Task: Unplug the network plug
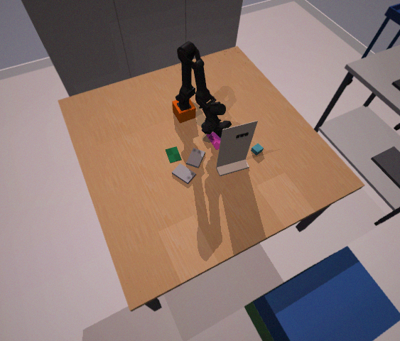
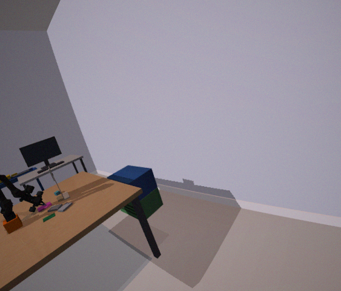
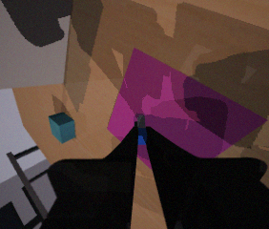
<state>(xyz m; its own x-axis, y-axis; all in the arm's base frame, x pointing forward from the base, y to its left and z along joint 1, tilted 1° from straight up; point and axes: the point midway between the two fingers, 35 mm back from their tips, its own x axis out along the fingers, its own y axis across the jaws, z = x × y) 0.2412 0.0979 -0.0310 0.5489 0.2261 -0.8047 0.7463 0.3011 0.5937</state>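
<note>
My gripper tip is right at the network plug. Round my gripper tip: grey panel (180 mm ahead, 130 mm above, 30 mm to the right); magenta marked square (20 mm below, 10 mm behind).
</note>
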